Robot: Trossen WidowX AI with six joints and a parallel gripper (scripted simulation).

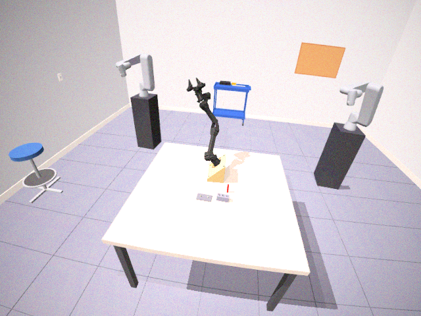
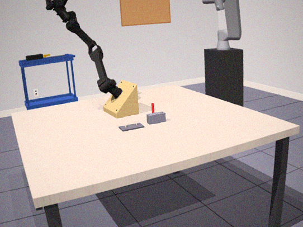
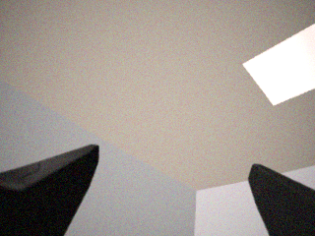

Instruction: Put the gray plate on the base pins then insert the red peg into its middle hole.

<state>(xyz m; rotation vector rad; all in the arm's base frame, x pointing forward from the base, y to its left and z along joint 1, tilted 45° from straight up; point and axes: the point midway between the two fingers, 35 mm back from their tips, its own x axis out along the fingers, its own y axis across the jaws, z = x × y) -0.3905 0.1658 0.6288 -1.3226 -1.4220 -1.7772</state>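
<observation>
Now: gripper tip 630 mm short of the gray plate, 460 mm to the right of it and 720 mm above it. From my gripper tip the other things lie so: red peg (530 mm ahead, 480 mm to the left, 720 mm below); dark base (650 mm ahead, 310 mm to the left, 750 mm below).
</observation>
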